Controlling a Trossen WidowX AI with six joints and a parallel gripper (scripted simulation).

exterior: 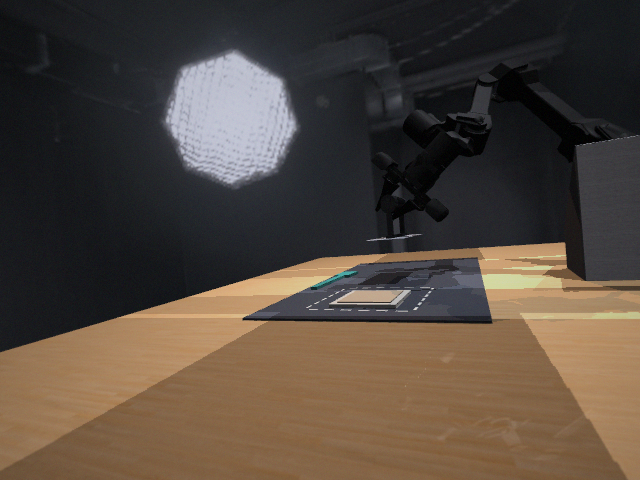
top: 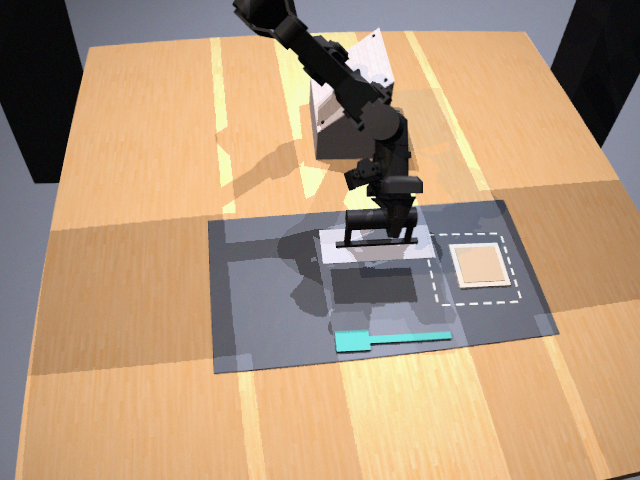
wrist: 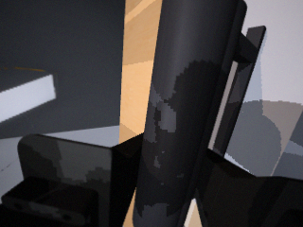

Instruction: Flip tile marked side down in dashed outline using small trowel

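Right now my gripper tip is 16 cm above the dark mat, 1 cm to the left of it and 1 cm past it. Round my gripper tip: tile 20 cm to the left, 13 cm below, 3 cm behind; teal trowel 13 cm below, 13 cm ahead, 2 cm to the right.
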